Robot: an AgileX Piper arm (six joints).
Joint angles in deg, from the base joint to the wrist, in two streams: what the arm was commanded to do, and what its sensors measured. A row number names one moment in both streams.
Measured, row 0:
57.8 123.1 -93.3 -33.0 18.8 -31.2
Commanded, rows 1 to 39:
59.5 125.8 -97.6 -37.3 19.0 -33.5
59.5 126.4 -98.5 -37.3 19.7 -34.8
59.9 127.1 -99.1 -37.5 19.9 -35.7
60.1 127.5 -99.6 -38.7 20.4 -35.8
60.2 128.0 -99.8 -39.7 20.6 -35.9
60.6 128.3 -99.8 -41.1 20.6 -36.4
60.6 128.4 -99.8 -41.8 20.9 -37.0
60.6 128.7 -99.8 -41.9 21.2 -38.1
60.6 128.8 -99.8 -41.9 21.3 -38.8
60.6 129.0 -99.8 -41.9 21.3 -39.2
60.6 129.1 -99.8 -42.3 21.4 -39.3
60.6 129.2 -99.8 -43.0 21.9 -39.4
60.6 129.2 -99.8 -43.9 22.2 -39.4
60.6 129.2 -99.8 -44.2 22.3 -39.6
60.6 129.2 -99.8 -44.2 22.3 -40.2
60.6 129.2 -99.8 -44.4 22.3 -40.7
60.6 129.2 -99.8 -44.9 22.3 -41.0
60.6 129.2 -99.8 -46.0 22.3 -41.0
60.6 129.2 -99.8 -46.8 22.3 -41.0
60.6 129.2 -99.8 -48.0 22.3 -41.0
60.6 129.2 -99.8 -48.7 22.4 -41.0
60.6 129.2 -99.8 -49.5 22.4 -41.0
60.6 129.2 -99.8 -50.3 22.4 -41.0
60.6 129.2 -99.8 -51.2 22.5 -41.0
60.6 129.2 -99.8 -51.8 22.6 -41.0
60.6 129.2 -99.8 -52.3 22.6 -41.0
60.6 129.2 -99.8 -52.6 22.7 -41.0
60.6 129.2 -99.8 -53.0 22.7 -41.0
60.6 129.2 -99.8 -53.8 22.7 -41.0
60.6 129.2 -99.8 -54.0 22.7 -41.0
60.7 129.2 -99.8 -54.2 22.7 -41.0
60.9 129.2 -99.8 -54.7 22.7 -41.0
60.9 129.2 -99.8 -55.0 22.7 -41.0
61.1 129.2 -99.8 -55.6 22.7 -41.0
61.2 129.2 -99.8 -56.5 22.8 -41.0
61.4 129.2 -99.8 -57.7 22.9 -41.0
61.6 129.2 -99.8 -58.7 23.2 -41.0
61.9 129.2 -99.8 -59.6 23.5 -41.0
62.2 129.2 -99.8 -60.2 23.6 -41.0
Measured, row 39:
61.1 129.7 -99.1 -56.7 23.2 -40.5
